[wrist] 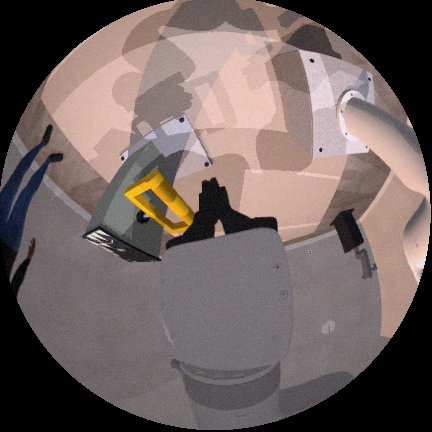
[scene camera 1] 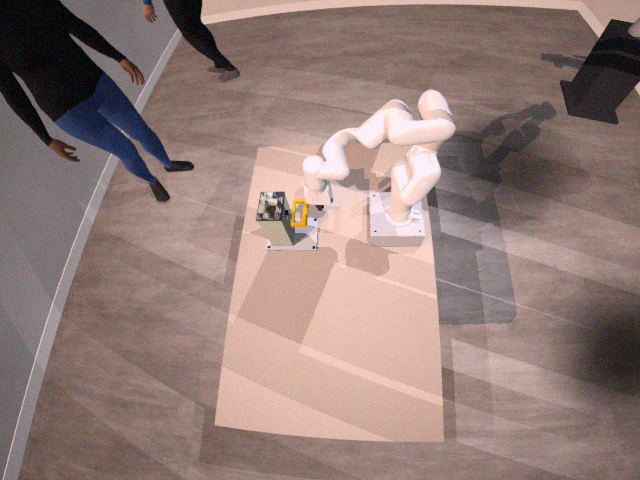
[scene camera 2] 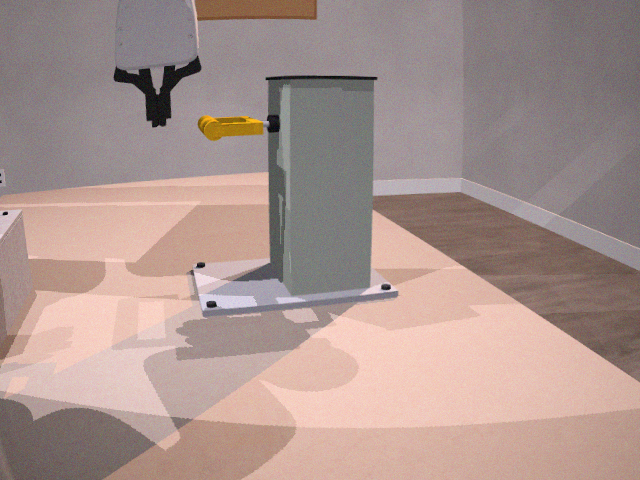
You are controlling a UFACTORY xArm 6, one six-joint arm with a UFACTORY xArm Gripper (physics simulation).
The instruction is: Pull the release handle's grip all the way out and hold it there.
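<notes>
The release handle's yellow grip (scene camera 1: 298, 224) (scene camera 2: 235, 130) (wrist: 172, 200) is a rectangular loop on the side of a grey-green post (scene camera 1: 276, 232) (scene camera 2: 330, 180) (wrist: 120, 205). In scene camera 2 a very short stretch of its rod (scene camera 2: 265, 124) shows between the grip and the black collar (scene camera 2: 273, 123), so the grip sits close to the post. My gripper (scene camera 1: 319, 207) (scene camera 2: 158, 122) (wrist: 212, 186) is shut and empty. It points down on the outer side of the grip, its fingertips near grip height and a visible gap from the bar in scene camera 2.
The post stands on a bolted plate (scene camera 1: 310, 243) (scene camera 2: 232, 304) (wrist: 185, 142). My arm's base block (scene camera 1: 395, 240) (wrist: 300, 130) stands across from it. A person in blue jeans (scene camera 1: 85, 124) stands beyond the mat, and another person (scene camera 1: 193, 31) is farther back. A black stand (scene camera 1: 599, 77) (wrist: 348, 230) is farther off.
</notes>
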